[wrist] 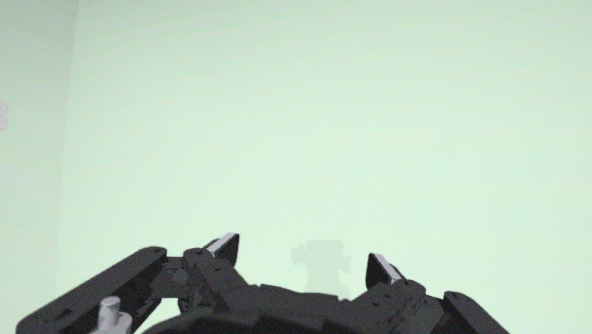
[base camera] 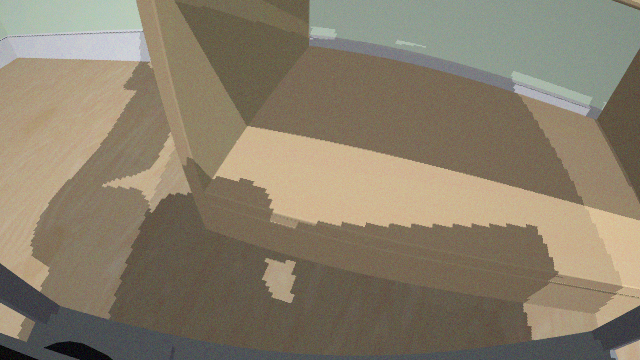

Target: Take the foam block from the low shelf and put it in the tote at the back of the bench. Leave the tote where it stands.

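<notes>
The low shelf is a light wooden unit that stands close in front of the base in the base camera view. Its left side panel, part of its bottom board and part of its right side show. Its top surface is out of view. The foam block, the tote and the bench do not show in either view. My gripper is open and empty in the wrist view, with the pale green wall beyond its fingers.
The base's front edge is close to the shelf's bottom board. The wall runs behind the shelf. Floor shows left of the shelf. A wall corner shows at the left in the wrist view.
</notes>
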